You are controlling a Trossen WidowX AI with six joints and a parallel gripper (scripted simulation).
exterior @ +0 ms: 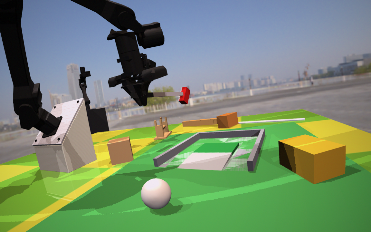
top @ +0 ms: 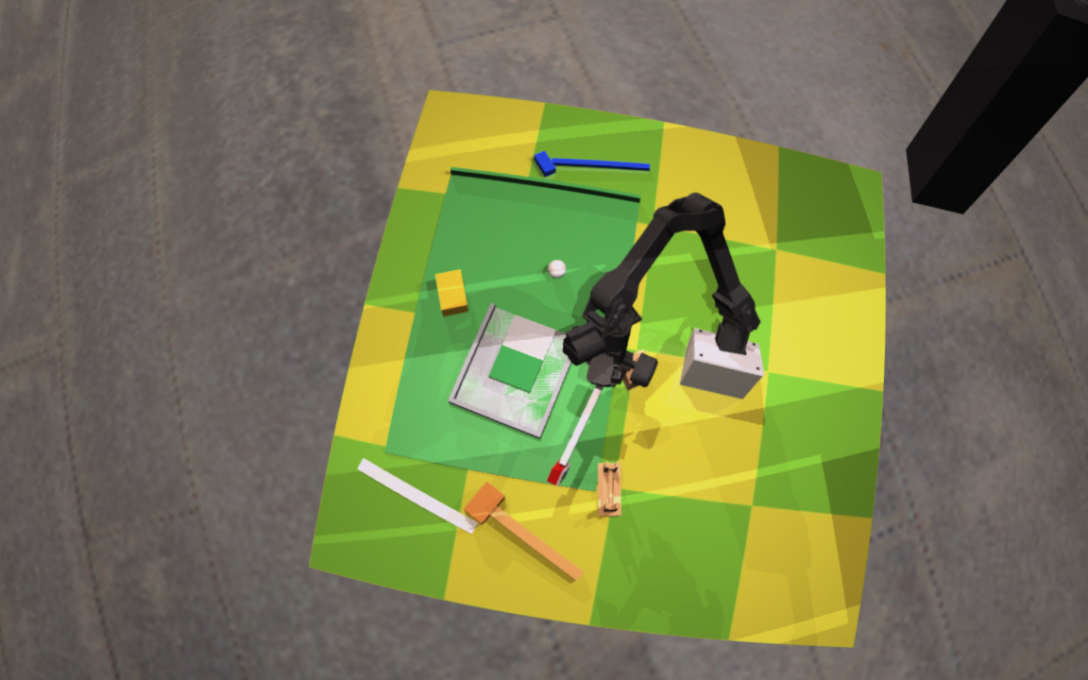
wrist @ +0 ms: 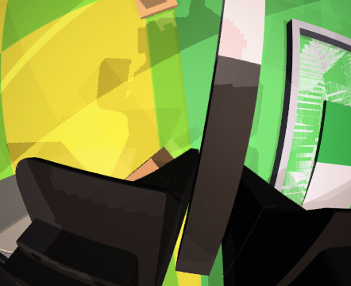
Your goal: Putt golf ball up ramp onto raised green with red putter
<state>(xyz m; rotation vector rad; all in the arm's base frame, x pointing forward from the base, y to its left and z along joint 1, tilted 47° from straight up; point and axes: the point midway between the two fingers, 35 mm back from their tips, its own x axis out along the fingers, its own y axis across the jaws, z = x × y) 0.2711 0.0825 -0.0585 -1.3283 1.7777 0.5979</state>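
My gripper tip is now 30 mm short of the red putter, 110 mm to the right of it and 20 mm below it. From my gripper tip the other things lie so: grey walled frame: 200 mm ahead, 10 mm to the right, 140 mm below; then brown cube: 70 mm behind, 60 mm to the right, 110 mm below; then wooden rack: 40 mm behind, 220 mm to the left, 110 mm below.
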